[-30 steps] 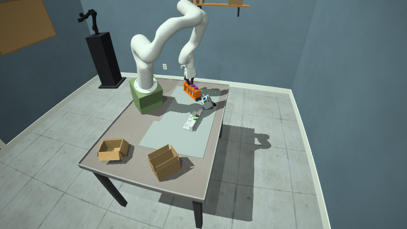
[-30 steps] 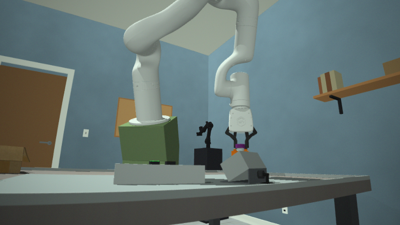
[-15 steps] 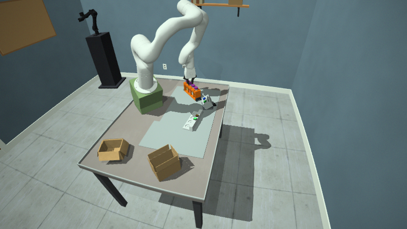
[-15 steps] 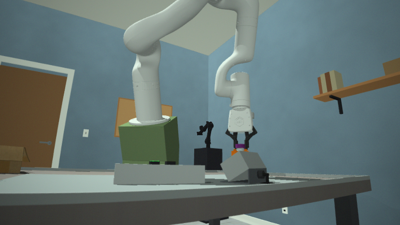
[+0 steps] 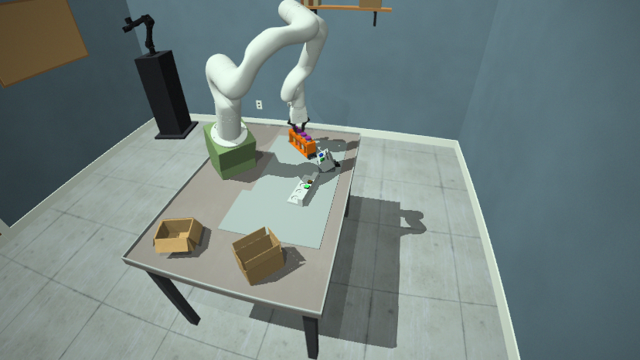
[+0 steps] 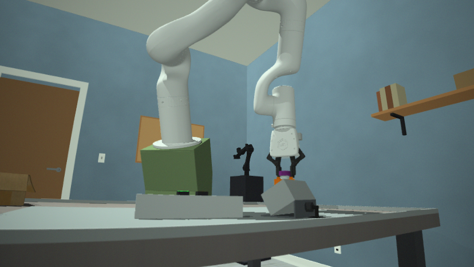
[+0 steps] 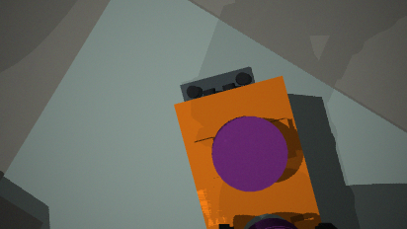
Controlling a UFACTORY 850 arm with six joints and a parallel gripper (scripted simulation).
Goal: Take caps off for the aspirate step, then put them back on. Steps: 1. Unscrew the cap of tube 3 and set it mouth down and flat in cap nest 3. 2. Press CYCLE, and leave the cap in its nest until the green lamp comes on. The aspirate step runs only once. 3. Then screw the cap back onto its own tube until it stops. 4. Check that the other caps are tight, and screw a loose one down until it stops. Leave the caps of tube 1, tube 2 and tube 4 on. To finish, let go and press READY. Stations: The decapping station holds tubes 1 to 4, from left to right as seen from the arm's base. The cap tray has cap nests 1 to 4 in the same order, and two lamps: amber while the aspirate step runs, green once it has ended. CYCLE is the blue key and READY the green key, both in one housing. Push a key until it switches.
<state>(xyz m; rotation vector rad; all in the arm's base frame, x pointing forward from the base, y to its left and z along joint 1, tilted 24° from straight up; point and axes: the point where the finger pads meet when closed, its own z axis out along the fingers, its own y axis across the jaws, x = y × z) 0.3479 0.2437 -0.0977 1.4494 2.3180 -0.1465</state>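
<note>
The green key lies 15 cm ahead of my hand, 23 cm to the right of it and 6 cm below it. Also, from my hand: blue key (14 cm ahead, 18 cm to the right, 6 cm below); grey key housing (16 cm ahead, 21 cm to the right, 7 cm below).
</note>
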